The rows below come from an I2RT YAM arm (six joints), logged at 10 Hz.
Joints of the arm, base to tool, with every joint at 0 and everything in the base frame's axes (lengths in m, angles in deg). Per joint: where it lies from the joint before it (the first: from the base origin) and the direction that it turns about. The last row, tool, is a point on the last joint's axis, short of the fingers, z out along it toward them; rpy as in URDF.
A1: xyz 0 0 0.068 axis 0 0 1
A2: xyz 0.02 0.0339 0.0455 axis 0 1 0
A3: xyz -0.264 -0.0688 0 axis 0 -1 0
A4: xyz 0.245 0.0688 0.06 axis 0 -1 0
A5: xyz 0.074 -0.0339 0.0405 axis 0 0 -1
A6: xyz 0.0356 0 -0.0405 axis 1 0 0
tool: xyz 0 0 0 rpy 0 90 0
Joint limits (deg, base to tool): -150..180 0..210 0..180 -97..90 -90..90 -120..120
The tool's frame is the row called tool.
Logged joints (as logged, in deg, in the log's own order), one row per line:
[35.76 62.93 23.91 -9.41 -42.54 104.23]
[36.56 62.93 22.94 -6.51 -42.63 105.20]
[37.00 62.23 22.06 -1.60 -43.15 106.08]
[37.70 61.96 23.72 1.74 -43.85 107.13]
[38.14 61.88 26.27 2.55 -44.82 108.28]
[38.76 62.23 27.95 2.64 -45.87 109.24]
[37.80 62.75 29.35 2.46 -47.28 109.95]
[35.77 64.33 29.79 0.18 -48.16 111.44]
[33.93 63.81 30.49 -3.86 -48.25 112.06]
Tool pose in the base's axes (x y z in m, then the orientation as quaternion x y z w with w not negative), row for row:
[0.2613 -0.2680 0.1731 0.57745 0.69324 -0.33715 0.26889]
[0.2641 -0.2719 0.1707 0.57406 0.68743 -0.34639 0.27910]
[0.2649 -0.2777 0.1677 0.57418 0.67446 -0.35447 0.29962]
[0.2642 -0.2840 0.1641 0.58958 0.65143 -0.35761 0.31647]
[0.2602 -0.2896 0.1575 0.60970 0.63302 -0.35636 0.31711]
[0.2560 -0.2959 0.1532 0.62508 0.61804 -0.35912 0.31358]
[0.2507 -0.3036 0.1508 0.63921 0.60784 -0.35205 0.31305]
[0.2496 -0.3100 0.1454 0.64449 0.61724 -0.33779 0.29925]
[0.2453 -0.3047 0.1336 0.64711 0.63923 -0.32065 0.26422]
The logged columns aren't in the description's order. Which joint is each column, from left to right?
Columns, left to right: A5, A3, A6, A4, A1, A2.
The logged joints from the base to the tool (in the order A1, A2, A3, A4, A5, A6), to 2 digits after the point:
[-42.54 104.23 62.93 -9.41 35.76 23.91]
[-42.63 105.20 62.93 -6.51 36.56 22.94]
[-43.15 106.08 62.23 -1.60 37.00 22.06]
[-43.85 107.13 61.96 1.74 37.70 23.72]
[-44.82 108.28 61.88 2.55 38.14 26.27]
[-45.87 109.24 62.23 2.64 38.76 27.95]
[-47.28 109.95 62.75 2.46 37.80 29.35]
[-48.16 111.44 64.33 0.18 35.77 29.79]
[-48.25 112.06 63.81 -3.86 33.93 30.49]

